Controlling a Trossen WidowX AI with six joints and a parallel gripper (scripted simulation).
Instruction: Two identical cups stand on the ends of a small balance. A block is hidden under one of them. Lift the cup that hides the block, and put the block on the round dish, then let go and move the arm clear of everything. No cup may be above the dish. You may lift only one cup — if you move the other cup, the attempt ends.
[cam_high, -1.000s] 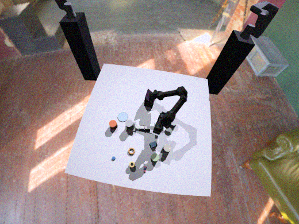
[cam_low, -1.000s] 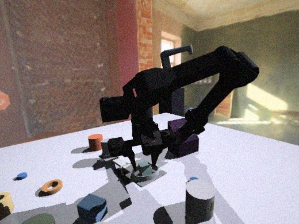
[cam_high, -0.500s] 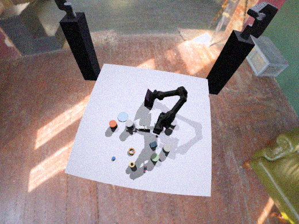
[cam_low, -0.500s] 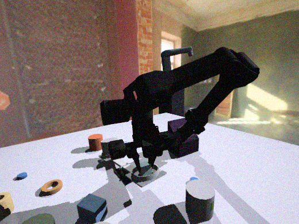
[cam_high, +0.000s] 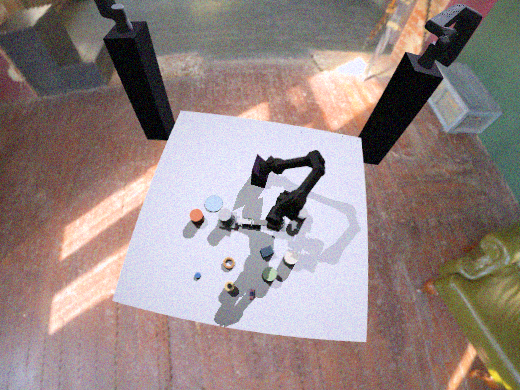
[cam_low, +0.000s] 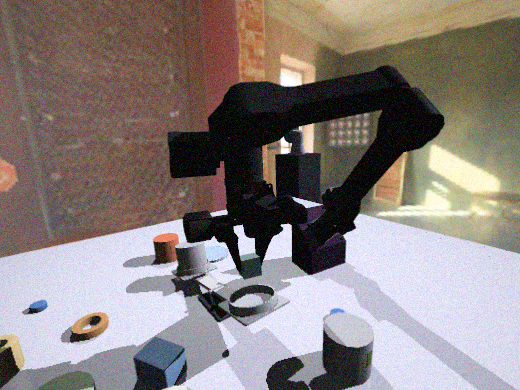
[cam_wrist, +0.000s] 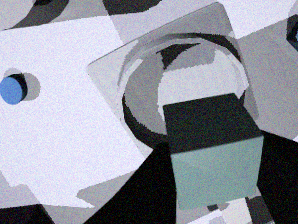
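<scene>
My gripper tip is 34 cm to the left of the pale blue round dish, 13 cm above it and 10 cm past it. Also, from my gripper tip: small balance: 12 cm to the right, 10 cm below; cream cylinder: 17 cm ahead, 10 cm below, 7 cm to the left; teal block: 1 cm above.
</scene>
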